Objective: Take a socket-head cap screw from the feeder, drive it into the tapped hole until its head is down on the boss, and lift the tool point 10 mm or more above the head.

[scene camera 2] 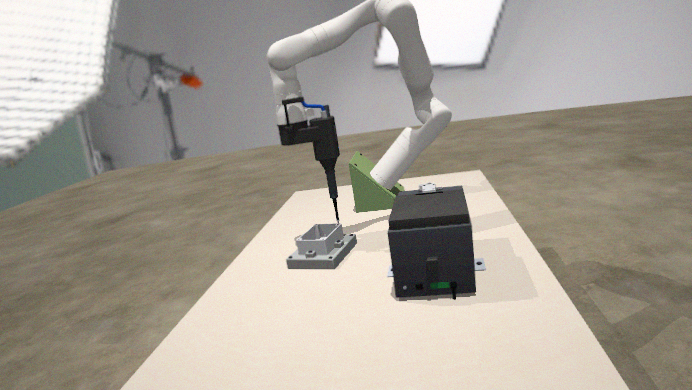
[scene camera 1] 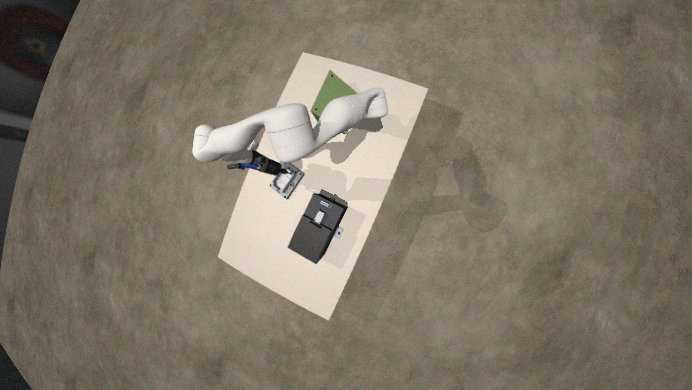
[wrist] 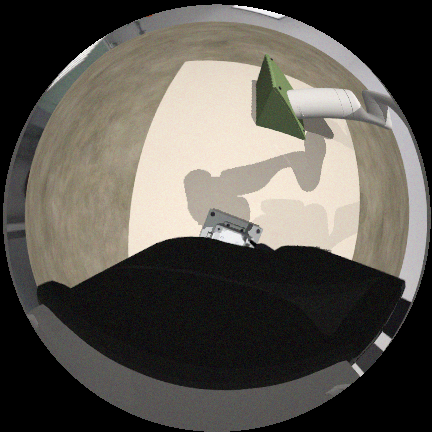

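Note:
The black screwdriver's tool point [scene camera 1: 290,172] [scene camera 2: 338,221] [wrist: 251,242] is at the rear right corner of the light grey open-topped housing [scene camera 2: 314,247] in the second scene view. The bit points down with a slight tilt. Whether it touches the corner boss cannot be told. A screw on the bit or in the hole is too small to make out, and the tapped hole under the tip is hidden. The housing sits on a grey base plate [scene camera 1: 286,196] [scene camera 2: 311,263] [wrist: 214,220]. The black screw feeder [scene camera 1: 306,234] [scene camera 2: 431,245] stands to the right of it in the second scene view.
The white arm [scene camera 1: 291,131] [scene camera 2: 413,55] [wrist: 320,103] rises from a green wedge mount [scene camera 1: 327,96] [scene camera 2: 367,189] [wrist: 272,110] at the back of the pale table top [scene camera 1: 270,280] [scene camera 2: 300,340] [wrist: 165,150]. Small metal tabs stick out at the feeder's sides.

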